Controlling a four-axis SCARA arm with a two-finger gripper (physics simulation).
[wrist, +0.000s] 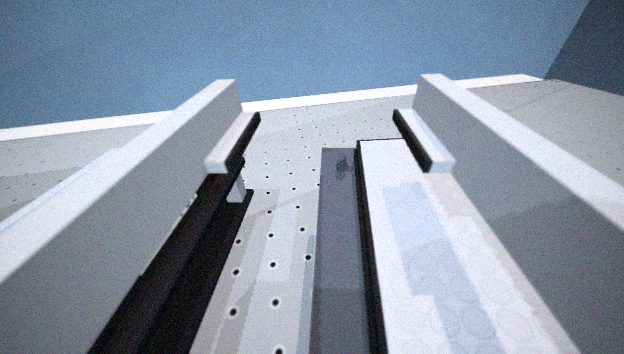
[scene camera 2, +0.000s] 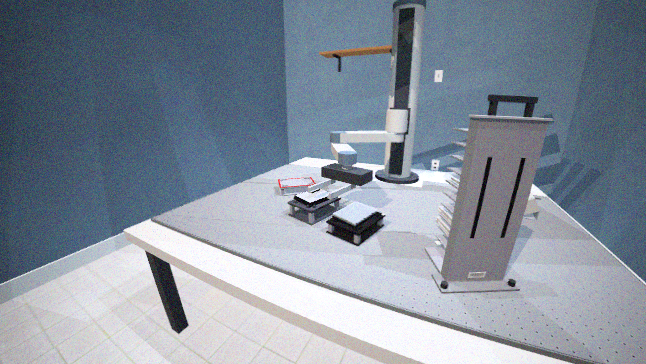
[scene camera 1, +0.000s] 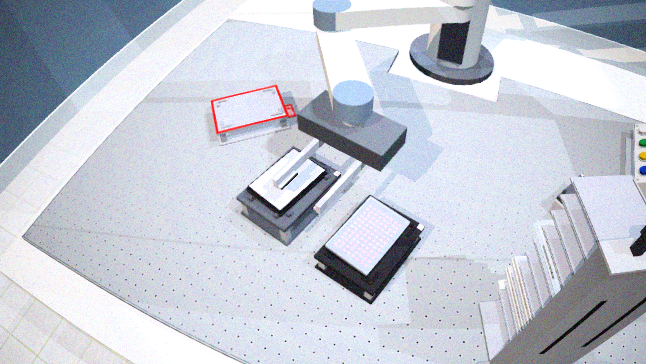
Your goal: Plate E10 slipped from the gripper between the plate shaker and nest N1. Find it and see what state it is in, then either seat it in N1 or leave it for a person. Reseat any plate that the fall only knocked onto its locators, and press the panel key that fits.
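Places are measured from the arm's base along level axes (x ahead, y left, z up), in millimetres.
Pixels of known places: gripper, fingertip midpoint: (wrist: 325,98) (scene camera 2: 318,193) (scene camera 1: 295,196); arm's base, link origin: (scene camera 2: 396,177) (scene camera 1: 451,59).
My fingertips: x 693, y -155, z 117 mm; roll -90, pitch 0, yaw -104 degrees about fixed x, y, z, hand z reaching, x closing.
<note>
Ahead of a thing's pixels: the offset from my fingertips to its top centre. "spot": to the spot under its first point. Level surfaces: height alone.
My gripper (scene camera 1: 298,196) (scene camera 2: 322,192) (wrist: 325,98) is shut to its narrow stance. Its two parallel fingers still have a gap, with nothing held between them. One finger reaches over a white-topped plate @[dy -47, dx -55, dz -29 mm] (scene camera 1: 307,172) (scene camera 2: 311,196) (wrist: 395,240) with a black lower edge, on the dark grey stand (scene camera 1: 285,220) (wrist: 337,240). The other finger is over the gap towards a black stand (scene camera 1: 395,260) (scene camera 2: 380,223) (wrist: 200,265). A pale plate with pink wells @[dy +130, dx -3, dz -40 mm] (scene camera 1: 367,235) (scene camera 2: 356,212) sits on the black stand. No E10 label is legible, and I cannot tell which plate it is.
A low clear stand with a red-edged top @[dz -64 mm] (scene camera 1: 250,107) (scene camera 2: 297,182) stands behind the grey stand. A tall plate rack (scene camera 1: 607,200) (scene camera 2: 505,200) is at the right. Part of a key panel @[spot: dy +674, dx -414, dz -37 mm] (scene camera 1: 643,156) shows beyond it. The arm's column (scene camera 2: 420,100) stands at the back.
</note>
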